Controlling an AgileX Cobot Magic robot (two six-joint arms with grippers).
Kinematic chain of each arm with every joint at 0, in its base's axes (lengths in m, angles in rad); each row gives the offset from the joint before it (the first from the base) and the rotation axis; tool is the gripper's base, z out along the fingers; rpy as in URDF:
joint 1: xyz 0 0 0.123 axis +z
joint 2: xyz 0 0 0 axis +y
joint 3: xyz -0.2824 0 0.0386 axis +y
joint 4: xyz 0.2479 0 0.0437 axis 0.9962 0 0.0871
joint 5: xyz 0 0 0 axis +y
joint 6: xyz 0.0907 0 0.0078 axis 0.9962 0 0.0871
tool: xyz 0 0 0 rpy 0 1.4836 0
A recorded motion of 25 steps. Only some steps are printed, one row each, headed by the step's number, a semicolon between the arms.
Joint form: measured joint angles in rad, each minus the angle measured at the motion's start. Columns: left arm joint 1, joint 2, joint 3, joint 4, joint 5, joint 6; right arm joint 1, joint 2, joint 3, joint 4, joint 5, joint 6.
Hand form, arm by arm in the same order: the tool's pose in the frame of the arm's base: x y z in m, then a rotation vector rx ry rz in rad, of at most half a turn. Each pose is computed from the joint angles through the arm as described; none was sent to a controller.
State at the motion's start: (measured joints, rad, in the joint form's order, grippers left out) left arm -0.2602 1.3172 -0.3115 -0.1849 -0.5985 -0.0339; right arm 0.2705 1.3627 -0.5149 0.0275 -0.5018 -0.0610
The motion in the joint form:
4: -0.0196 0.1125 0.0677 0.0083 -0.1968 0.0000; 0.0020 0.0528 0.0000 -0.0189 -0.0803 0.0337
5: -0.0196 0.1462 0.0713 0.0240 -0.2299 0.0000; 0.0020 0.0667 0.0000 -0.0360 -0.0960 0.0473
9: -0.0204 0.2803 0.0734 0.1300 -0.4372 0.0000; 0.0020 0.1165 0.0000 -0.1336 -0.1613 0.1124
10: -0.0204 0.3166 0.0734 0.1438 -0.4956 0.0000; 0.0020 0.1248 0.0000 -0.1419 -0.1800 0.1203
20: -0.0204 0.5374 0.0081 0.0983 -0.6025 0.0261; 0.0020 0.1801 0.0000 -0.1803 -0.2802 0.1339
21: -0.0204 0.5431 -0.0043 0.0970 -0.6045 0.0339; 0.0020 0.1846 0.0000 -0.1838 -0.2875 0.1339
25: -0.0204 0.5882 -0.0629 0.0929 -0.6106 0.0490; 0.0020 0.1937 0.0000 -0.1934 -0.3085 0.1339
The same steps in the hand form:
4: 0.2127 -0.0492 0.1669 0.0281 1.8833 -0.1822; 0.2614 0.0726 0.2198 -0.2599 1.7868 0.1757
5: 0.2140 -0.0503 0.1617 0.0477 1.8859 -0.1783; 0.2627 0.0739 0.2174 -0.2669 1.7842 0.1840
9: 0.2215 -0.0594 0.1496 0.1642 1.8048 -0.2009; 0.2666 0.0807 0.2093 -0.3186 1.7644 0.2306
10: 0.2232 -0.0609 0.1464 0.1773 1.7813 -0.2069; 0.2675 0.0815 0.2086 -0.3198 1.7544 0.2390
20: 0.2444 -0.0628 0.1125 0.1647 1.8294 -0.1505; 0.2723 0.0862 0.2017 -0.3457 1.7072 0.2670
21: 0.2476 -0.0636 0.1129 0.1694 1.8201 -0.1454; 0.2726 0.0866 0.2011 -0.3492 1.7039 0.2686
25: 0.2624 -0.0675 0.1098 0.1762 1.7994 -0.1345; 0.2732 0.0877 0.2003 -0.3583 1.6907 0.2735

